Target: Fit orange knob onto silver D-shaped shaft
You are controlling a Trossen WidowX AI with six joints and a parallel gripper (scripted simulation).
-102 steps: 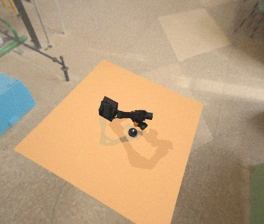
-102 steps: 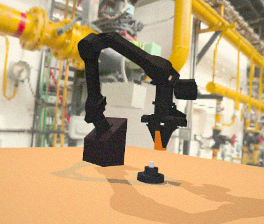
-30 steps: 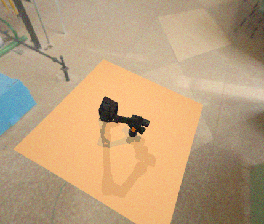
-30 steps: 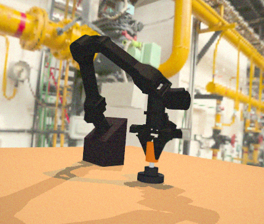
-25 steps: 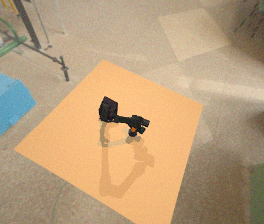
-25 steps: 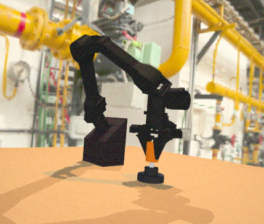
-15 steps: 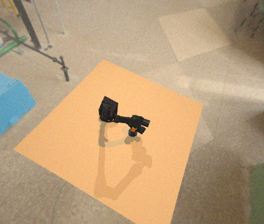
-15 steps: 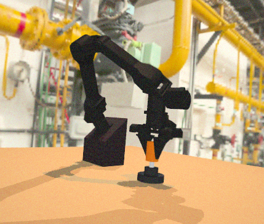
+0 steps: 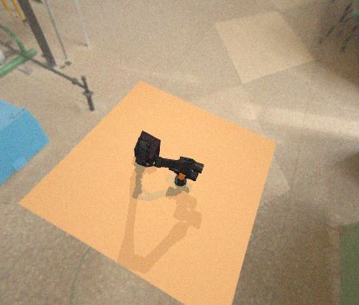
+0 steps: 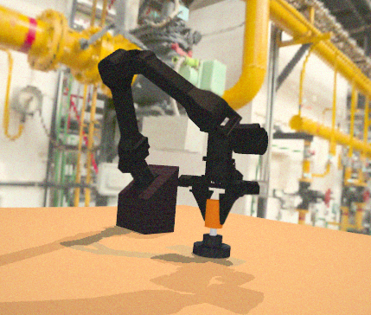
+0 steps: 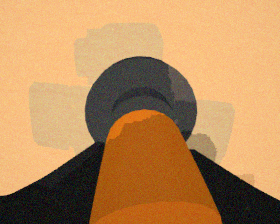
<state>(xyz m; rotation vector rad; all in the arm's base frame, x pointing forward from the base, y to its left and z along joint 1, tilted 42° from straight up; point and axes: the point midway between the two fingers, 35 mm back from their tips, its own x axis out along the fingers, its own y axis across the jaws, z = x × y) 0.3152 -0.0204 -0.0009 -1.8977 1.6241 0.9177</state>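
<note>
Right now my gripper tip is 40 mm above the round black pedestal. The rest, counted from my gripper tip: orange knob: 30 mm above.
</note>
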